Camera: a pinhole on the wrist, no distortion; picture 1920 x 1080 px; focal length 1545.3 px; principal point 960.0 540.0 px. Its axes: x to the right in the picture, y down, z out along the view. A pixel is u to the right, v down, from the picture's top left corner.
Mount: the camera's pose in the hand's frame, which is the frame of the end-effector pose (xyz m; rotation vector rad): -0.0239 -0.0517 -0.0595 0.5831 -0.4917 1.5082
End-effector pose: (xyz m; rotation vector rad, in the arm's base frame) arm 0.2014 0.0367 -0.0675 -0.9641 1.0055 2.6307
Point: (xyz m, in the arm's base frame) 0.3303 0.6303 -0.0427
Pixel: 717.8 989.9
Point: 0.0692 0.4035 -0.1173
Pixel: 1175.6 117.6
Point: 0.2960 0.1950 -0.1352
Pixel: 314.3 818.7
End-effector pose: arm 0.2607 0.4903 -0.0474 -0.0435 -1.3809 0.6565
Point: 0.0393 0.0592 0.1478
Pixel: 1136.1 649.2
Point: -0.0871 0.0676 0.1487
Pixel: 1428.0 653.4
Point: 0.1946 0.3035 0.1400
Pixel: 1115.7 45.8
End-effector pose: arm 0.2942 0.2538 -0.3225 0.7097 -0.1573 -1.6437
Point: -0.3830 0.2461 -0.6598
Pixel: outside the picture
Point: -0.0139 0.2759 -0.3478
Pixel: 691.6 503.8
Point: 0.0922 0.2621 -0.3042
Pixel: 1151.0 507.9
